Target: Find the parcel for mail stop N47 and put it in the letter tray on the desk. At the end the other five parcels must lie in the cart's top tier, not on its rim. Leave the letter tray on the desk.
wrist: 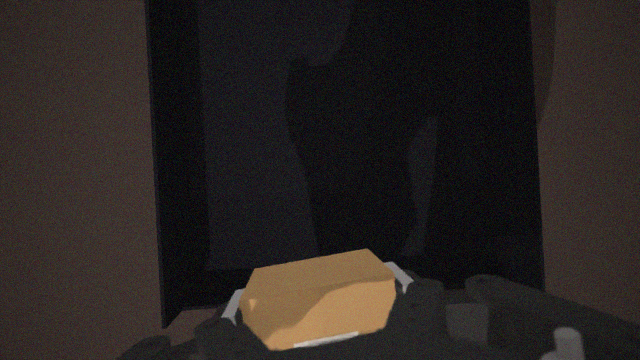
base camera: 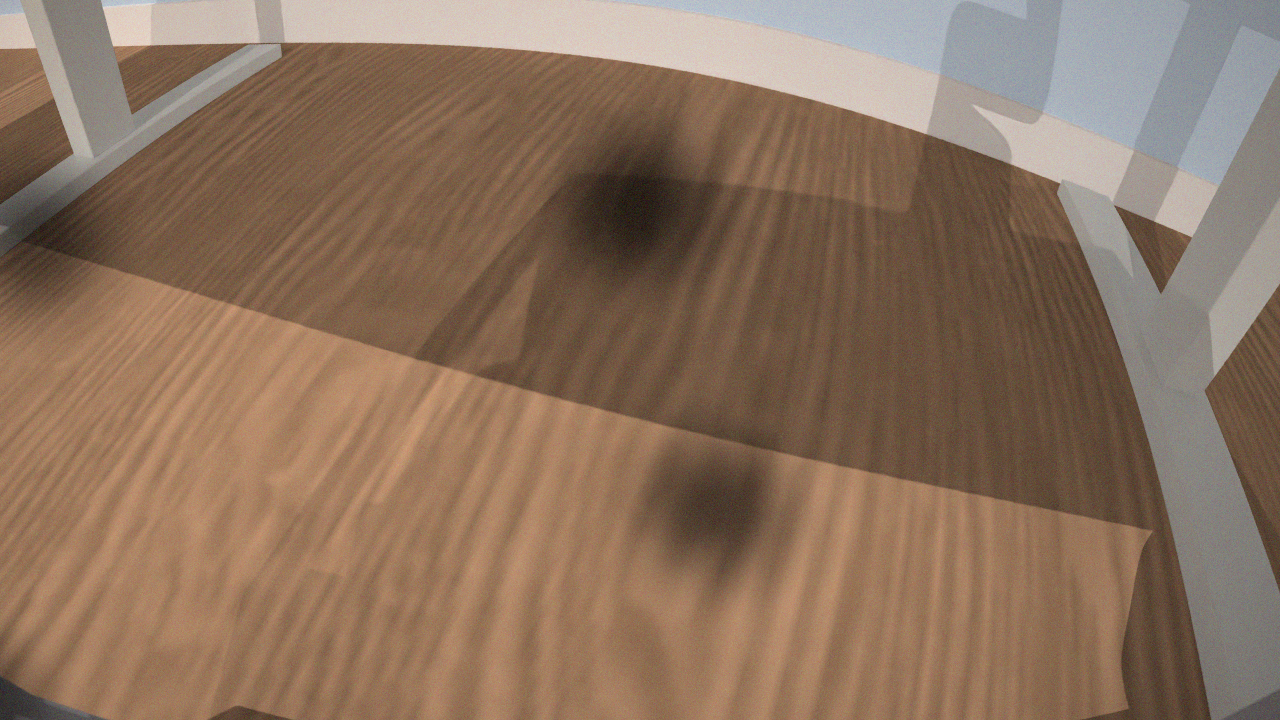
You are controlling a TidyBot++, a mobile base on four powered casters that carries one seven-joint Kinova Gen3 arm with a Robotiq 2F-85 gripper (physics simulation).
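Frame: origin at the arm's base, x back, y right, z up, level; millimetres.
Where they show: gripper, between the fingertips: [wrist: 318, 295].
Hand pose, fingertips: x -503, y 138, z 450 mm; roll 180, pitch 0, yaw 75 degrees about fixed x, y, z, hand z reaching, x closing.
Each offset is from my fingertips to the top centre of the thing. "*": to the spot under its first point. Level surfaces: height alone.
My gripper [wrist: 318, 295] is at the bottom of the wrist view, shut on an orange-tan parcel @(* dx -2, dy +10, dz +32 mm) [wrist: 345, 307]. A thin white edge shows along the parcel's lower side; no stop number can be read. The black letter tray @(dx -118, dy +80, dz -62 mm) [wrist: 183, 150] lies on the dark brown desk @(dz -127 mm) [wrist: 75, 150] and fills the middle of the wrist view. The parcel shows in front of the tray's near edge, a little left of its middle; its height above the tray is hard to tell. Shadows fall across the tray's floor. The cart and the other five parcels do not show in these views.
In the base camera view, a grey-white desk leg @(* dx -275, dy -816, dz -723 mm) [base camera: 85, 80] with a foot bar stands at the left and another leg @(* dx +20, dy +341, dz -679 mm) [base camera: 1230, 241] at the right. Between them is wooden floor @(dz -847 mm) [base camera: 402, 501] with shadows. A pale skirting board [base camera: 554, 31] and blue wall [base camera: 850, 26] are behind.
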